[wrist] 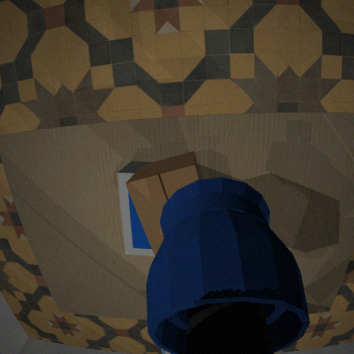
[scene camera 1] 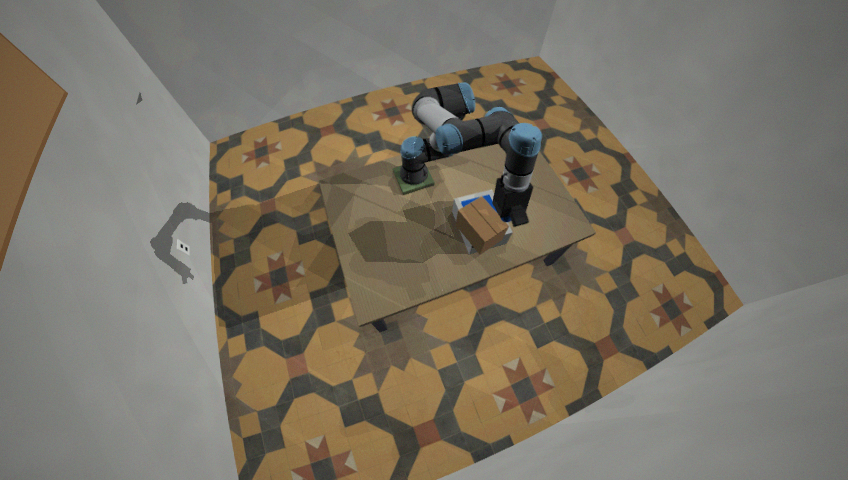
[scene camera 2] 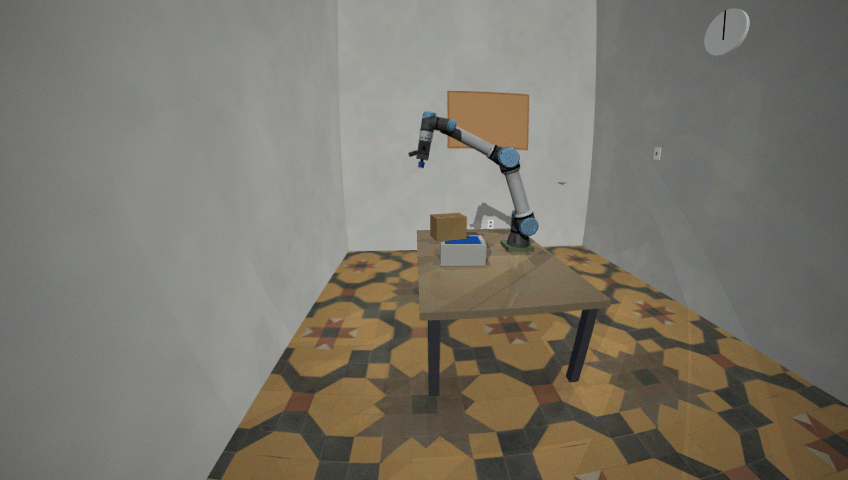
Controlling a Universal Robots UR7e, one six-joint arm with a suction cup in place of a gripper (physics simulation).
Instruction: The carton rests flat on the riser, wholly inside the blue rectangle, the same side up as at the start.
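Frame: origin at the arm's base, x down, y ahead, z right, level; metres.
Where they show: hand at its tool point: [wrist: 214,225] [scene camera 1: 506,217] [scene camera 2: 420,167]; arm's base at its link origin: [scene camera 1: 414,173] [scene camera 2: 518,243].
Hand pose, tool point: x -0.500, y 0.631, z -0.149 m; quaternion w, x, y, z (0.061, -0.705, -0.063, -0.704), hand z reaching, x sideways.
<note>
Things, the pixels of their top centre, and the offset from my tool point. Level surfaces: height alone.
- brown carton at its top centre: [wrist: 173,217] [scene camera 1: 483,218] [scene camera 2: 448,215] dy -0.156, dx +0.276, dz -0.032 m
- white riser at its top centre: [wrist: 157,218] [scene camera 1: 482,215] [scene camera 2: 462,239] dy -0.235, dx +0.406, dz -0.083 m
- blue rectangle at its top centre: [wrist: 157,218] [scene camera 1: 482,215] [scene camera 2: 462,239] dy -0.235, dx +0.406, dz -0.083 m
- wooden table at its surface level: dx +0.526 m
The brown carton [scene camera 1: 483,222] [scene camera 2: 447,227] [wrist: 162,185] sits on the white riser [scene camera 1: 456,207] [scene camera 2: 462,254] [wrist: 123,215], looking level. It is turned askew to the blue rectangle [scene camera 1: 486,200] [scene camera 2: 464,240] [wrist: 140,235] and lies partly outside it. It overhangs the riser's side away from the robot base. A strip of blue shows beside it. My suction cup [scene camera 2: 420,164] [wrist: 220,250] is open, holds nothing and hangs well above the carton, apart from it. The cup hides part of the carton in the wrist view; the wrist hides the cup in scene camera 1.
The wooden table [scene camera 1: 404,279] [scene camera 2: 511,291] bears the riser near one long edge. The arm's base stands on a green plate [scene camera 1: 406,189] [scene camera 2: 526,248] on the other side of the table. A dark block [scene camera 1: 519,215] sticks out from the wrist.
</note>
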